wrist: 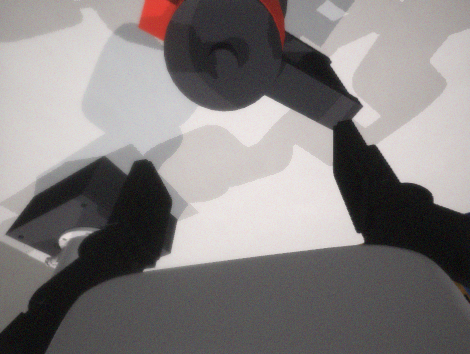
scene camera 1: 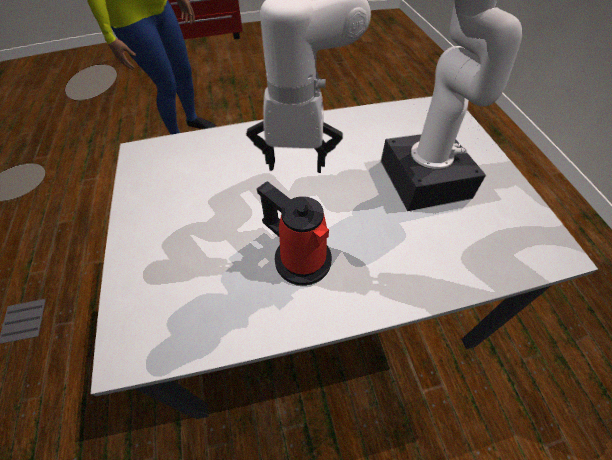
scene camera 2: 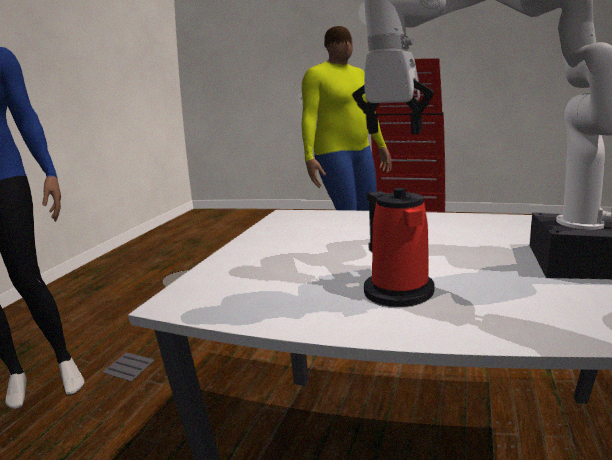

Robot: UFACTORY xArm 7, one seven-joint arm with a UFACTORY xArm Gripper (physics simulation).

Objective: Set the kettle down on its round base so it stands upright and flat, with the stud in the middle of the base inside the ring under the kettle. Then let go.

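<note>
The red kettle (scene camera 1: 301, 252) (scene camera 2: 400, 245) (wrist: 225, 55) with its black lid and black handle stands upright on the round black base (scene camera 1: 303, 280) (scene camera 2: 400, 299). It looks level and about centred, with an even black rim showing around its foot in both scene views. The stud and the ring are hidden under the kettle. My gripper (scene camera 1: 295, 167) (scene camera 2: 394, 129) (wrist: 243, 164) is open and empty. It hangs well above the kettle and behind it, apart from the lid and the handle.
The kettle stands on the white table (scene camera 1: 150, 200) (scene camera 2: 240, 330). The arm's black mounting block (scene camera 1: 435, 185) (scene camera 2: 575, 252) stands at the right. A person in a yellow top (scene camera 1: 150, 30) (scene camera 2: 335, 110) and a red tool cabinet (scene camera 1: 215, 17) (scene camera 2: 417, 155) are behind the table.
</note>
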